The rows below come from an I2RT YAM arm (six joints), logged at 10 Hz.
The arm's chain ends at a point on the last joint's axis. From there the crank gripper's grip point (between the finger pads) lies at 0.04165 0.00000 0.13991 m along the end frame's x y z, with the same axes.
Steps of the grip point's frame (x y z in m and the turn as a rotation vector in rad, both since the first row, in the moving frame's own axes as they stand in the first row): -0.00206 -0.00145 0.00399 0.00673 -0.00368 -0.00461; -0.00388 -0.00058 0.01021 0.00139 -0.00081 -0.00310; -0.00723 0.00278 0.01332 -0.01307 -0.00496 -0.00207; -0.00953 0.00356 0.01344 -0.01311 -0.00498 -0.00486; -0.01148 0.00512 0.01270 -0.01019 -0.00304 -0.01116; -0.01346 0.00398 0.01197 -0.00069 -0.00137 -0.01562
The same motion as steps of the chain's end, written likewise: -0.00154 -0.00032 0.00384 0.00673 -0.00368 -0.00461; -0.00377 -0.00026 0.01018 0.00139 -0.00081 -0.00310; -0.00654 0.00104 0.01313 -0.01307 -0.00496 -0.00207; -0.00884 0.00193 0.01325 -0.01311 -0.00498 -0.00486; -0.01106 0.00416 0.01258 -0.01019 -0.00304 -0.01116; -0.01326 0.00453 0.01191 -0.00069 -0.00137 -0.01562
